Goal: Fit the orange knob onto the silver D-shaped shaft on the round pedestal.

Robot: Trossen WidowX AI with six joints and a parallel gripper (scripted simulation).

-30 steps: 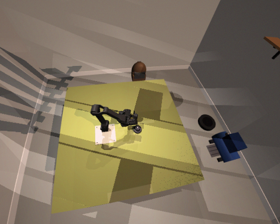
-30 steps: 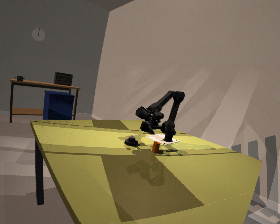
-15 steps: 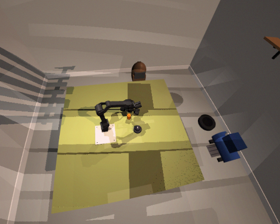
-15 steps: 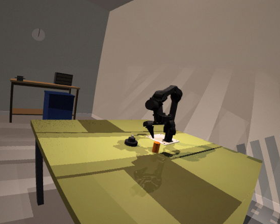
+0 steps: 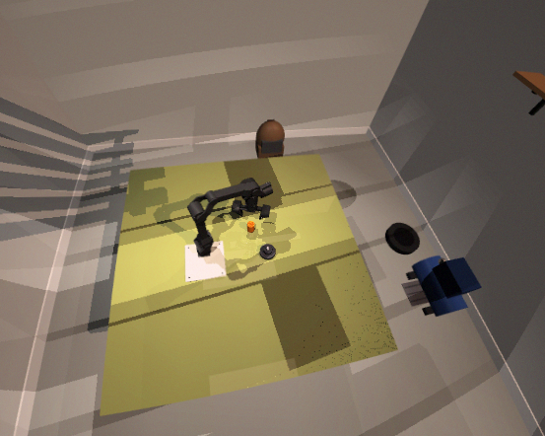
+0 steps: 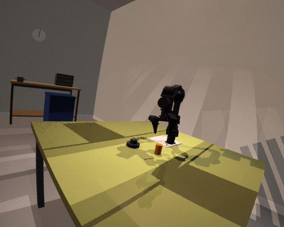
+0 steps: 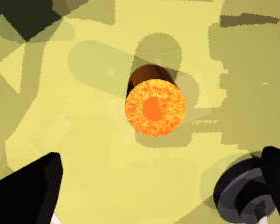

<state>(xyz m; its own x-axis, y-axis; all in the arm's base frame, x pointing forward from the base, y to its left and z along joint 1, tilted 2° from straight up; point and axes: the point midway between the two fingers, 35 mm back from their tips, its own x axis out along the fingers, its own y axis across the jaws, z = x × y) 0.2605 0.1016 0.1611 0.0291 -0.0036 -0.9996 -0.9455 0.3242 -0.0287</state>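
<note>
Now: the orange knob 8 cm below my gripper tip. Also, from my gripper tip: round black pedestal: 15 cm to the right, 10 cm below, 7 cm ahead.
</note>
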